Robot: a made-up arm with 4 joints.
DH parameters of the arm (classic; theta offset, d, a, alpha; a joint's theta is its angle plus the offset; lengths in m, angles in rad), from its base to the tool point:
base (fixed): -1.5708 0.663 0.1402 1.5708
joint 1: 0 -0.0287 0.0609 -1.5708
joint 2: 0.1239 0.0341 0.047 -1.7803
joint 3: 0 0.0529 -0.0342 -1.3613
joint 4: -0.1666 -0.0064 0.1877 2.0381
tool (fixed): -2.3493 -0.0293 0 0
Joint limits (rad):
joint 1: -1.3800..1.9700
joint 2: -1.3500..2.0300
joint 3: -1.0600..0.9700
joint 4: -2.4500..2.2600
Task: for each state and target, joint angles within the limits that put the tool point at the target. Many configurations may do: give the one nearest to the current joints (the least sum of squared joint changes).
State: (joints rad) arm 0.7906 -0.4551 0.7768 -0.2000
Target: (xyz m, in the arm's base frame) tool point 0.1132 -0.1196 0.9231
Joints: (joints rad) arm 1.7589 -0.2724 0.3254 -0.3542
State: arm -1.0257 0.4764 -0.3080 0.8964
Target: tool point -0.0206 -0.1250 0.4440
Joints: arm -1.3800 -0.2461 0.5734 0.3881
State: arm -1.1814 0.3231 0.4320 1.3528
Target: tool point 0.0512 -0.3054 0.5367
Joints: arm -0.6447 0.8964 0.3193 1.0480
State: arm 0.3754 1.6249 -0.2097 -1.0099
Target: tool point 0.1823 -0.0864 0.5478
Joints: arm 1.2503 1.1549 0.0341 -1.1101
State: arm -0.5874 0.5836 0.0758 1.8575
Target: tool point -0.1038 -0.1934 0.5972
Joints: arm -0.4634 0.4574 -0.4285 2.1606
